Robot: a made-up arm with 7 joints.
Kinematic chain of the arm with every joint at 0, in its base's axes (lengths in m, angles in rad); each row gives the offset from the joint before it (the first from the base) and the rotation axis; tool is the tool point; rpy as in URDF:
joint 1: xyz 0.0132 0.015 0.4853 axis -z
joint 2: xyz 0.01 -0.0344 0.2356 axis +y
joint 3: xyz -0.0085 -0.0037 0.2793 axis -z
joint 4: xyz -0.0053 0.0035 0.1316 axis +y
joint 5: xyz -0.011 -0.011 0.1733 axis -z
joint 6: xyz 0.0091 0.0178 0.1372 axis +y
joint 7: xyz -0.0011 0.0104 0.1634 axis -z
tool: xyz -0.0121 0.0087 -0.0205 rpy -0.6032 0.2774 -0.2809
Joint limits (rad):
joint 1: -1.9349..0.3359
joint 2: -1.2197..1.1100
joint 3: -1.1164..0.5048
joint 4: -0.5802..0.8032
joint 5: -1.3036..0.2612
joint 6: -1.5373..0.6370
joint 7: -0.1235..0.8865
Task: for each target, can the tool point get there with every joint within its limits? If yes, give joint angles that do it. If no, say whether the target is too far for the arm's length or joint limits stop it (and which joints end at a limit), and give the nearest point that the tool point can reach.
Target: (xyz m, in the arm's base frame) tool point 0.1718 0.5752 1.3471
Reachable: yes | joints -1.4021 0.7883 -0.5787 0.1393 -0.3661 -0.5565 -0.0376
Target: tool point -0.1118 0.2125 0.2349
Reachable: no: joint limits stop it (at a limit: joint 1, joint 2, joint 4, joint 6, joint 7) | nearest point -0.5651 0.2818 0.6510 | short by 0.619 m
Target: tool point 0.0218 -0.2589 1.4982
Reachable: yes | joints -1.1196 -0.3736 0.3409 0.4709 -0.9452 -0.8422 0.6183
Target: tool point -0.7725 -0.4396 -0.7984
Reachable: no: too far | nearest point -0.5970 -0.3381 0.6286 | short by 1.441 m
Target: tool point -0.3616 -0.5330 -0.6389
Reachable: no: too far | nearest point -0.3716 -0.5476 0.6271 | short by 1.266 m
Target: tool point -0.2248 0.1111 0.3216
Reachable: no: joint limits stop it (at a limit: joint 1, joint 2, joint 4, joint 6, joint 7) | nearest point -0.5922 0.2203 0.6366 | short by 0.496 m
